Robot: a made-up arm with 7 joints.
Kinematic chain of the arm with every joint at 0, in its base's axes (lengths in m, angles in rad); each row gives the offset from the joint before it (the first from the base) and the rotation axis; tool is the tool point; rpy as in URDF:
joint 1: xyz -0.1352 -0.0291 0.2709 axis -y
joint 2: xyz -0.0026 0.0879 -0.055 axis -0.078 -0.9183 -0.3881
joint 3: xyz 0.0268 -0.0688 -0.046 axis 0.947 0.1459 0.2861
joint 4: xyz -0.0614 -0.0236 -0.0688 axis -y
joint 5: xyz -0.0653 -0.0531 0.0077 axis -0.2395 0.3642 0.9
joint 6: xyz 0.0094 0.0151 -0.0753 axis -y
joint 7: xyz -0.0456 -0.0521 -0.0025 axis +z
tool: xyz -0.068 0.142 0.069 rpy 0 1.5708 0
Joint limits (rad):
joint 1: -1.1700..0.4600
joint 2: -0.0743..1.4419
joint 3: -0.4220..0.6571
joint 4: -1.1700..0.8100
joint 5: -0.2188..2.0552
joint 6: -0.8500..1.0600
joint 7: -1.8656..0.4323
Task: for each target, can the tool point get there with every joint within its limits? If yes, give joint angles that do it. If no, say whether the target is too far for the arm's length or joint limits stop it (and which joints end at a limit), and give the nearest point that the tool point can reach.
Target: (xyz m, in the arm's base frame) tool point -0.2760 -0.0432 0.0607
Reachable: yes | joints -0.0420 0.6217 -0.1047 0.0091 1.7610 0.9016 -1.2547
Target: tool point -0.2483 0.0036 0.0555
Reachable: yes | joints -0.8631 1.1203 0.1529 -0.1579 0.9635 -0.3121 -1.4987
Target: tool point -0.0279 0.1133 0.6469
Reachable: no: joint limits stop it (at a limit: joint 1, joint 2, joint 3, joint 4, joint 7) | nearest point -0.1687 -0.0111 0.4822 | short by 0.250 m
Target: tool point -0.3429 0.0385 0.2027
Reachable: yes | joints -0.8963 0.8471 -0.2223 -0.5599 0.5017 0.7211 -0.8821
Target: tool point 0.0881 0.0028 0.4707
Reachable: no: joint limits stop it (at a limit: joint 1, joint 2, joint 3, joint 4, joint 6, joint 7) | nearest point 0.0655 -0.0230 0.3036 | short by 0.171 m
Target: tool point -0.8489 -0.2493 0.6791
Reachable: no: too far | nearest point -0.5349 -0.1333 0.4136 | short by 0.427 m
